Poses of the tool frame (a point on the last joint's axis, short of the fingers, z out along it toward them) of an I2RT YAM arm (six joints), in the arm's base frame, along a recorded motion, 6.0 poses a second.
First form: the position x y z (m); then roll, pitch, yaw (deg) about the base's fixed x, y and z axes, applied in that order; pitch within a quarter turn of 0, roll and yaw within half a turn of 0.
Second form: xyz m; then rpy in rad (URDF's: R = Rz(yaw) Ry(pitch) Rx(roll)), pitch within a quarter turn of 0, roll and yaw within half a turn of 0. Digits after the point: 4 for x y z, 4 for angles.
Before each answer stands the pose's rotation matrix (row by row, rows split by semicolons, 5 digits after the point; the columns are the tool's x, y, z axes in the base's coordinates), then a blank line. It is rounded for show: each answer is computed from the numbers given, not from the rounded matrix.
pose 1, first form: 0.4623 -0.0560 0.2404 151.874 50.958 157.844
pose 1, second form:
-0.58338 -0.00651 0.81217; 0.23755 0.95487 0.17828; -0.77668 0.29694 -0.55551

0.4623 -0.0560 0.2404 2.6507 0.8894 2.7549
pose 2, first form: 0.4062 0.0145 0.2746 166.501 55.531 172.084
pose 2, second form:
-0.56057 -0.05670 0.82617; 0.07794 0.98961 0.12080; -0.82443 0.13211 -0.55033

0.4062 0.0145 0.2746 2.9060 0.9692 3.0034
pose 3, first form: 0.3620 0.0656 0.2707 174.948 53.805 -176.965
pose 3, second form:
-0.58971 -0.12371 0.79809; -0.03127 0.99096 0.13050; -0.80701 0.05200 -0.58824

0.3620 0.0656 0.2707 3.0534 0.9391 -3.0886
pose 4, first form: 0.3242 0.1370 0.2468 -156.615 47.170 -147.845
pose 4, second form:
-0.57555 -0.24206 0.78112; -0.36181 0.93199 0.02222; -0.73337 -0.26983 -0.62398

0.3242 0.1370 0.2468 -2.7334 0.8233 -2.5804
